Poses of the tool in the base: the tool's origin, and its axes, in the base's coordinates. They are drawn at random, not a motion.
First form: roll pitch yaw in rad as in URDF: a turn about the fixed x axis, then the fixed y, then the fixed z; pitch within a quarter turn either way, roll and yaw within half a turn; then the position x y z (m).
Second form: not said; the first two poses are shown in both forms.
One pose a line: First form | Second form
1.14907, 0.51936, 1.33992, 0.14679, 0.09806, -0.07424 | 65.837, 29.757, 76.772, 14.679, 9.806, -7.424
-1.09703, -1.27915, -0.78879, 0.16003, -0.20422, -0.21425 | -62.855, -73.290, -45.194, 16.003, -20.422, -21.425
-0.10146, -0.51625, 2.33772, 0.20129, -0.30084, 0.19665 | -5.813, -29.579, 133.941, 20.129, -30.084, 19.665
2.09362, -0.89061, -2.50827, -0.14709, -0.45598, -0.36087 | 119.956, -51.028, -143.713, -14.709, -45.598, -36.087
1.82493, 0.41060, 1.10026, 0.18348, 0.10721, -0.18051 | 104.561, 23.526, 63.040, 18.348, 10.721, -18.051
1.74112, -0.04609, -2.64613, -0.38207, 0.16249, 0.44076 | 99.759, -2.641, -151.612, -38.207, 16.249, 44.076
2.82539, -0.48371, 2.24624, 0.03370, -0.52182, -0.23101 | 161.883, -27.715, 128.700, 3.370, -52.182, -23.101
